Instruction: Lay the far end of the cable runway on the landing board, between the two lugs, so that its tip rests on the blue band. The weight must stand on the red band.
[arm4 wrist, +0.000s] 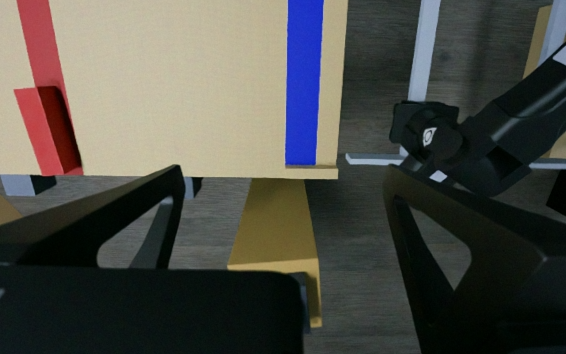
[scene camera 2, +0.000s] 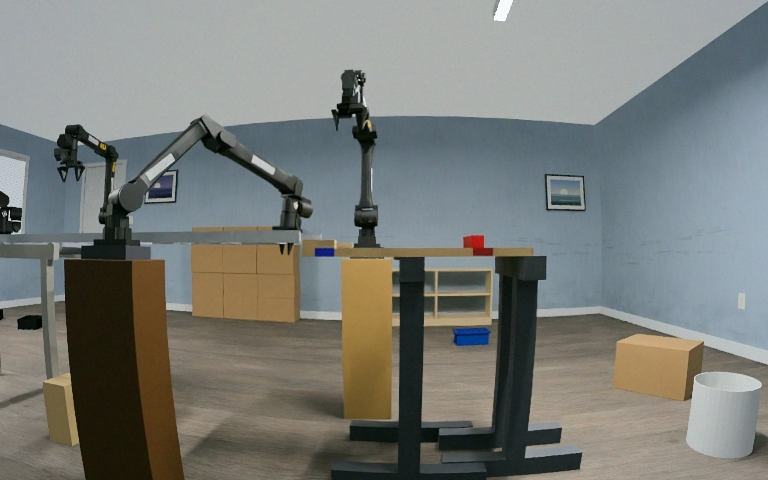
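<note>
The red weight (arm4 wrist: 37, 130) (scene camera 2: 473, 241) stands upright over the red band (arm4 wrist: 42, 45) (scene camera 2: 481, 251) on the landing board (arm4 wrist: 175, 75) (scene camera 2: 419, 252), near its edge. The blue band (arm4 wrist: 303, 80) (scene camera 2: 324, 251) is bare. A tan lug (arm4 wrist: 312, 173) (scene camera 2: 320, 243) sits by its end. The grey cable runway (arm4 wrist: 372, 159) (scene camera 2: 215, 237) reaches close to the board; its tip is off the blue band. A black arm (arm4 wrist: 520, 120) (scene camera 2: 249, 158) from the left pillar has its gripper (scene camera 2: 286, 247) at that end; its grip is unclear. Arm4's gripper (arm4 wrist: 285, 170) is open and empty above the board's edge.
In scene camera 2, a raised arm (scene camera 2: 368, 169) stands behind the board on a tan pillar (scene camera 2: 367, 339). A far-left arm has an open gripper (scene camera 2: 70, 172). A grey table leg (scene camera 2: 48, 316), dark board legs (scene camera 2: 411, 362), a carton (scene camera 2: 651, 367) and a white bin (scene camera 2: 722, 418) stand around.
</note>
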